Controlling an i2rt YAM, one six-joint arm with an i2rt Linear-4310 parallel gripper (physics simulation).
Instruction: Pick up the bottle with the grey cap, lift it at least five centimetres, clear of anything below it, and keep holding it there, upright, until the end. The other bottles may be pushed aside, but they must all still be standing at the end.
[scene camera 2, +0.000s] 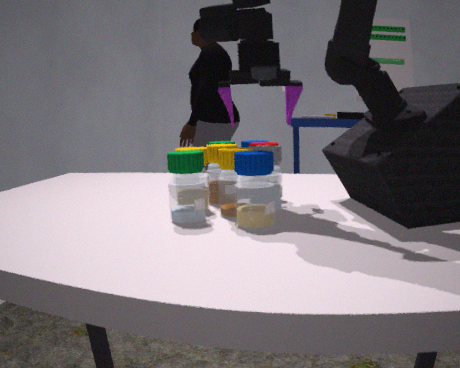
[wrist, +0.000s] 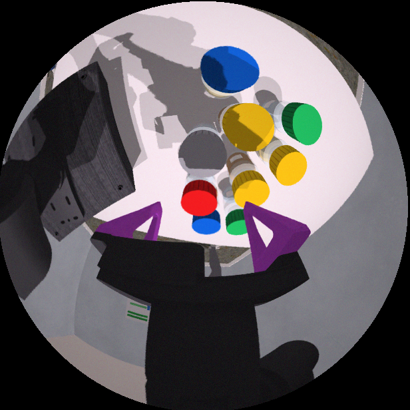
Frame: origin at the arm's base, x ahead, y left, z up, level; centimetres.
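Seen in the pictures: gripper, between the fingertips: (scene camera 2: 261, 125); arm's base, origin of its link: (scene camera 2: 393, 117).
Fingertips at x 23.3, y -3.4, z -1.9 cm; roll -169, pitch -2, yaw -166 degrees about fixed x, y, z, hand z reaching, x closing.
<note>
Pixels of each thing's top centre, then the offset from my fingertips to it. "pt": a spot on its surface instead. Level surfaces: height alone.
- bottle with the grey cap, a spot on its surface: (scene camera 2: 278, 154) pt dx -3.5, dy +5.3, dz -4.5 cm
- front blue-capped bottle, centre of its top: (scene camera 2: 254, 152) dx -1.2, dy +14.5, dz -3.3 cm
- green-capped bottle, centre of its top: (scene camera 2: 185, 152) dx +9.3, dy +13.2, dz -3.3 cm
- white table, height of its surface: dz -13.8 cm
The bottle with the grey cap (scene camera 2: 278, 154) (wrist: 202, 151) stands upright among the others. In the scene view it is mostly hidden behind the front blue-capped bottle (scene camera 2: 254, 163) (wrist: 231, 70); in the wrist view its cap lies between the red cap (wrist: 199, 198) and the front blue cap, left of a large yellow cap (wrist: 248, 127). My gripper (scene camera 2: 261, 125) (wrist: 202, 205) is open and empty, its purple fingers pointing down above the caps. In the wrist view the grey cap shows beyond the fingertips, above the red cap, and the right fingertip overlaps the edge of another yellow cap (wrist: 251, 189).
A green-capped bottle (scene camera 2: 186, 162) (wrist: 303, 124) and a yellow-capped one (wrist: 288, 165) stand at the cluster's side. Another blue cap (wrist: 206, 223) and green cap (wrist: 236, 222) are near the fingers. The dark robot base (scene camera 2: 400, 165) (wrist: 90, 155) stands on the white table (scene camera 2: 125, 260).
</note>
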